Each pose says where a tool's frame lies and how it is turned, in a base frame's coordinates. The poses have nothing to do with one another.
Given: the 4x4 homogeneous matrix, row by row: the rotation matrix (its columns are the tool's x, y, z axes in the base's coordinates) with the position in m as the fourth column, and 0 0 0 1 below. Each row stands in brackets.
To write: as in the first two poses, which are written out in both.
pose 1, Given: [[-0.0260, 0.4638, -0.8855, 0.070], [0.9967, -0.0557, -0.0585, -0.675], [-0.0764, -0.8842, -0.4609, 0.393], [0, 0, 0, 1]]
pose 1, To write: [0.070, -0.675, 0.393, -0.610, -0.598, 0.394, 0.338]
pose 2, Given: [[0.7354, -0.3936, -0.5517, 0.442], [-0.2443, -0.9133, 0.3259, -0.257], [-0.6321, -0.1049, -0.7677, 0.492], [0, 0, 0, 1]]
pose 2, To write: [0.442, -0.257, 0.492, -0.924, 0.173, 0.320, 0.117]
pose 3, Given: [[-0.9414, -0.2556, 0.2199, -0.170], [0.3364, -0.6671, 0.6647, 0.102], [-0.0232, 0.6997, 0.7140, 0.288], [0, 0, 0, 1]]
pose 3, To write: [-0.170, 0.102, 0.288, 0.054, 0.374, 0.911, 0.162]
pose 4, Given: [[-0.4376, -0.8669, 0.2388, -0.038], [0.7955, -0.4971, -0.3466, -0.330], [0.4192, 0.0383, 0.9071, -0.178], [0, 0, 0, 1]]
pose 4, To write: [-0.038, -0.330, -0.178, 0.195, -0.091, 0.843, 0.493]
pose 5, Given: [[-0.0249, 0.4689, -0.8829, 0.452], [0.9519, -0.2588, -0.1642, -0.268], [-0.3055, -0.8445, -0.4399, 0.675], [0, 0, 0, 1]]
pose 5, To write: [0.452, -0.268, 0.675, -0.647, -0.549, 0.459, 0.263]
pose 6, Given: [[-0.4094, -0.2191, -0.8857, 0.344], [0.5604, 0.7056, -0.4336, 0.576], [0.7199, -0.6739, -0.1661, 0.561], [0, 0, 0, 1]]
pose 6, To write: [0.344, 0.576, 0.561, -0.113, -0.755, 0.367, 0.532]
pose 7, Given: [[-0.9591, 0.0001, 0.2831, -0.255], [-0.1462, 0.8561, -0.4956, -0.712], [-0.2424, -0.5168, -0.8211, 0.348], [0, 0, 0, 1]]
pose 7, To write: [-0.255, -0.712, 0.348, -0.038, 0.953, -0.265, 0.138]
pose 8, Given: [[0.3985, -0.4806, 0.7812, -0.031], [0.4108, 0.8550, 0.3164, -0.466], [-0.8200, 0.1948, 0.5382, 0.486], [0, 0, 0, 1]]
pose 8, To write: [-0.031, -0.466, 0.486, -0.036, 0.479, 0.267, 0.835]
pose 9, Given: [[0.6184, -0.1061, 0.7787, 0.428], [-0.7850, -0.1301, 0.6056, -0.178], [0.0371, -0.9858, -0.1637, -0.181], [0, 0, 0, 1]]
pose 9, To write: [0.428, -0.178, -0.181, -0.691, 0.322, -0.295, 0.575]
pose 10, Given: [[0.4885, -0.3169, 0.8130, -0.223], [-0.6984, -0.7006, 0.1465, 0.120], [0.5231, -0.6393, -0.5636, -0.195], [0, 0, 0, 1]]
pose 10, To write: [-0.223, 0.120, -0.195, -0.830, 0.306, -0.403, 0.237]
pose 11, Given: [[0.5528, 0.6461, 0.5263, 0.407], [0.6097, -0.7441, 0.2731, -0.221], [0.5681, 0.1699, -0.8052, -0.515], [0, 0, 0, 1]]
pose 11, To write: [0.407, -0.221, -0.515, -0.881, -0.356, -0.311, 0.029]
